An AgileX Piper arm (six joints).
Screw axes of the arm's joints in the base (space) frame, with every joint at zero. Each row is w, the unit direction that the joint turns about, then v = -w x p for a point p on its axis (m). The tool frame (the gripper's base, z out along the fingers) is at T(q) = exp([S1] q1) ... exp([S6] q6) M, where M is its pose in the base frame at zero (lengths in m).
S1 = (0, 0, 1, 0, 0, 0)
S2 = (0, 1, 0, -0.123, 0, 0)
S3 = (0, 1, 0, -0.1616, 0, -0.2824)
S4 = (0.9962, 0, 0.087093, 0, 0.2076, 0)
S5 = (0, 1, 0, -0.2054, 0, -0.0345)
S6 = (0.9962, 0, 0.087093, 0, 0.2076, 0)
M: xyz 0.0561 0 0.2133 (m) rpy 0 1.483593 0 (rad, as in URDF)
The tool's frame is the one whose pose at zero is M.
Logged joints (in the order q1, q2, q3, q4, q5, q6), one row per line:
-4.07 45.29 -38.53 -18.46 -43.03 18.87
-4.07 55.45 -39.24 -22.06 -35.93 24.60
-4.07 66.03 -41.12 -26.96 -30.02 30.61
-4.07 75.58 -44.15 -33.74 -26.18 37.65
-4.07 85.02 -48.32 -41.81 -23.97 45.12
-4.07 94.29 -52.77 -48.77 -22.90 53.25
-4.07 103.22 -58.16 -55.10 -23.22 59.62
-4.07 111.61 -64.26 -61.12 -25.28 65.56
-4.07 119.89 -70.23 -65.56 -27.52 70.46
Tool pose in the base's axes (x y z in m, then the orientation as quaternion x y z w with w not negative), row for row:
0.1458 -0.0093 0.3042 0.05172 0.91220 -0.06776 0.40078
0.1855 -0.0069 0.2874 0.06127 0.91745 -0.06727 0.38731
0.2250 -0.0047 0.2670 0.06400 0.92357 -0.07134 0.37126
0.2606 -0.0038 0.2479 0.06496 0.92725 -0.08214 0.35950
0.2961 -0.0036 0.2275 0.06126 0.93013 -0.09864 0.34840
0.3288 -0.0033 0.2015 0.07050 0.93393 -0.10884 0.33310
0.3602 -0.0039 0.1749 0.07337 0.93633 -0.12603 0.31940
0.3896 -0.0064 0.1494 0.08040 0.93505 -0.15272 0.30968
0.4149 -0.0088 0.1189 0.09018 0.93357 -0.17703 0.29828
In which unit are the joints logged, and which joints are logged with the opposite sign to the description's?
The joints are logged in degrees. Opposite sign: q1, q5.
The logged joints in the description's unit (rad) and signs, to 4 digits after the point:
0.0710 0.7905 -0.6725 -0.3222 0.7510 0.3293
0.0710 0.9678 -0.6849 -0.3850 0.6271 0.4294
0.0710 1.1524 -0.7177 -0.4705 0.5239 0.5342
0.0710 1.3191 -0.7706 -0.5889 0.4569 0.6571
0.0710 1.4839 -0.8433 -0.7297 0.4184 0.7875
0.0710 1.6457 -0.9210 -0.8512 0.3997 0.9294
0.0710 1.8015 -1.0151 -0.9617 0.4053 1.0406
0.0710 1.9480 -1.1215 -1.0667 0.4412 1.1442
0.0710 2.0925 -1.2257 -1.1442 0.4803 1.2298

